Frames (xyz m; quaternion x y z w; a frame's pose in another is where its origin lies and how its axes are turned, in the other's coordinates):
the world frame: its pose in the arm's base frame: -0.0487 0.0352 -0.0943 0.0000 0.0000 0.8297 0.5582
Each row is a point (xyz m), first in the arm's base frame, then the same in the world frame.
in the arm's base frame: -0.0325 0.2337 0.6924
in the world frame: 0.1778 -0.0898 0.7867
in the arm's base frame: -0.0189 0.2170 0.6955
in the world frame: 0.1572 -0.0961 0.7898
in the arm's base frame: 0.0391 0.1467 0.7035
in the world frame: 0.0702 -0.1233 0.7978
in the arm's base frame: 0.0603 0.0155 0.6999
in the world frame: -0.0593 -0.0935 0.7942
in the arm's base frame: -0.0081 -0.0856 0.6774
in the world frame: -0.1272 0.0079 0.7717
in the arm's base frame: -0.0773 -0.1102 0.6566
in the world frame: -0.1239 0.0813 0.7509
